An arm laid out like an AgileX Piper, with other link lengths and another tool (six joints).
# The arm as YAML. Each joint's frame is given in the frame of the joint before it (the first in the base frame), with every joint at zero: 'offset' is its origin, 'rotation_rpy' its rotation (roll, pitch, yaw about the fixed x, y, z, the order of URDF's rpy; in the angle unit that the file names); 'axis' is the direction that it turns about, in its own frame. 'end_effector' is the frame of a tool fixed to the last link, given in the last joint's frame.
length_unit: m
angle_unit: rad
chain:
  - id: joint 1
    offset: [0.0, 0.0, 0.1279]
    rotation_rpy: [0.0, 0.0, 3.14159]
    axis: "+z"
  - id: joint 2
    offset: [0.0, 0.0, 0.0]
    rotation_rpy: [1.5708, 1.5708, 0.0]
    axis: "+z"
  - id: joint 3
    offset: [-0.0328, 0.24, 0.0]
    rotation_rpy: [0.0, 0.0, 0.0]
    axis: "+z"
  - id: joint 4
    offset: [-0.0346, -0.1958, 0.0]
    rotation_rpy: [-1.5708, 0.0, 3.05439]
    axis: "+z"
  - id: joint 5
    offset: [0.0, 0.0, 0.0]
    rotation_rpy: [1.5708, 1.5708, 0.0]
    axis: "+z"
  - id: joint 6
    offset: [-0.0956, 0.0, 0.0]
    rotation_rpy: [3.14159, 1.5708, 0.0]
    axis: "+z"
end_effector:
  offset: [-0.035, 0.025, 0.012]
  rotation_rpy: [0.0, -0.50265, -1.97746]
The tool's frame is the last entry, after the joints.
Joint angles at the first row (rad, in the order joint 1, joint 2, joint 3, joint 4, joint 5, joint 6):
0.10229 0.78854 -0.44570 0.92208 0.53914 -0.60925
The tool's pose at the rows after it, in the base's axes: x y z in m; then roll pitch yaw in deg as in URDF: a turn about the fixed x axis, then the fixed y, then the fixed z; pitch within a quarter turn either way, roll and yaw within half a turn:
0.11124 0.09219 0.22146 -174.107 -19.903 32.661
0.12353 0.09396 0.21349 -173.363 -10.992 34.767
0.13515 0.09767 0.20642 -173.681 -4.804 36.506
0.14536 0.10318 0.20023 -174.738 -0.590 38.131
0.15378 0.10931 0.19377 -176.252 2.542 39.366
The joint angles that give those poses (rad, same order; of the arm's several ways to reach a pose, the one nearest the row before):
0.11498 0.93932 -0.52988 0.77242 0.62856 -0.53397
0.14922 1.07602 -0.60454 0.63265 0.68287 -0.42812
0.19508 1.18543 -0.66816 0.52340 0.70462 -0.33970
0.24551 1.27274 -0.72317 0.43323 0.70949 -0.26442
0.29526 1.34345 -0.76667 0.35008 0.70369 -0.19201

